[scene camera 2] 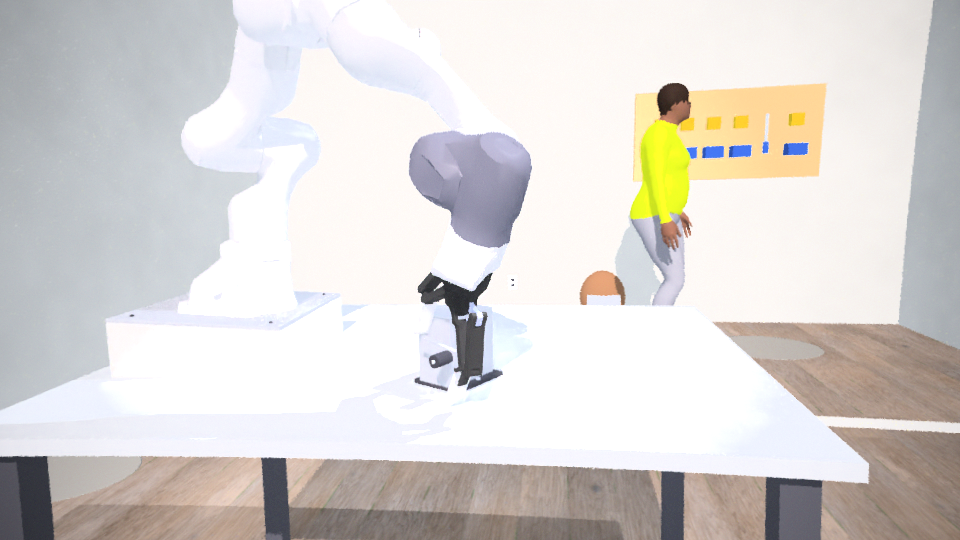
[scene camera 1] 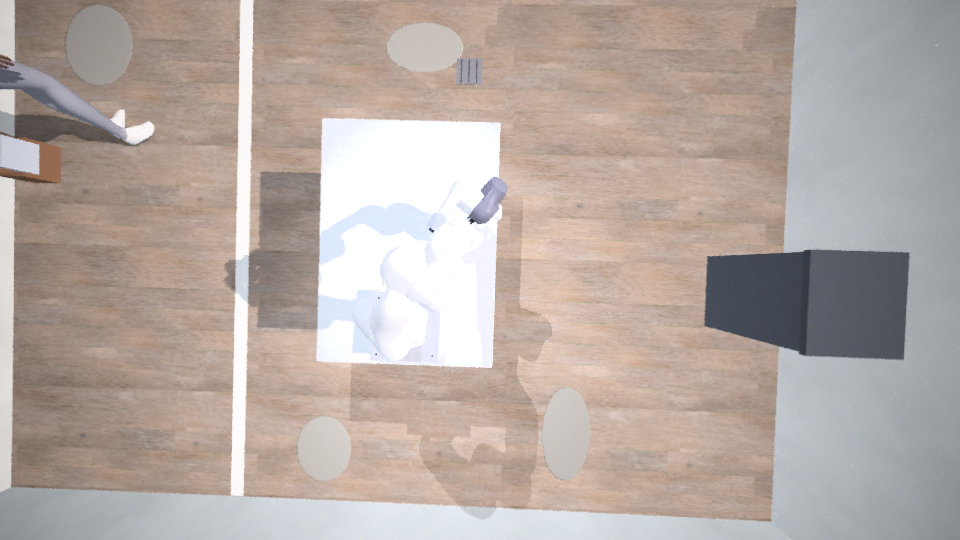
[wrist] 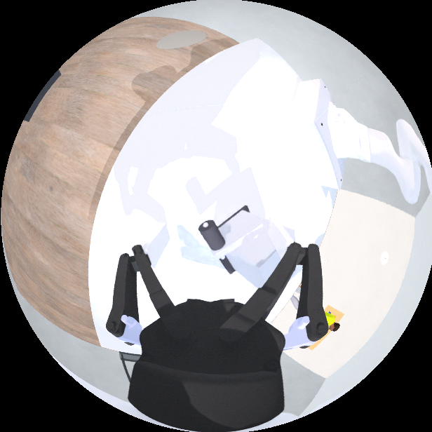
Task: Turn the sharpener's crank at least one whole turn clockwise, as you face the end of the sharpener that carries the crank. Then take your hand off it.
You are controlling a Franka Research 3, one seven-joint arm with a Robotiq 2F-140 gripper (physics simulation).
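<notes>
The pale grey box-shaped sharpener [scene camera 2: 433, 337] [wrist: 262, 247] stands upright on its dark base on the white table [scene camera 2: 604, 389] [wrist: 280, 125]. Its crank has a dark cylindrical knob [scene camera 2: 440, 359] [wrist: 212, 235], which sits low on the crank end in the scene camera 2 view. My gripper [scene camera 2: 445, 350] [wrist: 216, 228] is wide open and points down around the sharpener. In the wrist view the knob and much of the body show between the spread fingers, and neither is gripped. One finger stands in front of the sharpener's right part in the scene camera 2 view. The arm hides the sharpener in the overhead view.
The robot's base stands on a raised white block [scene camera 2: 221, 345] at the table's left in the scene camera 2 view. A person in a yellow top [scene camera 2: 661, 174] stands beyond the table, near an orange wall board [scene camera 2: 751, 167]. A dark box [scene camera 1: 855, 305] stands apart from the table.
</notes>
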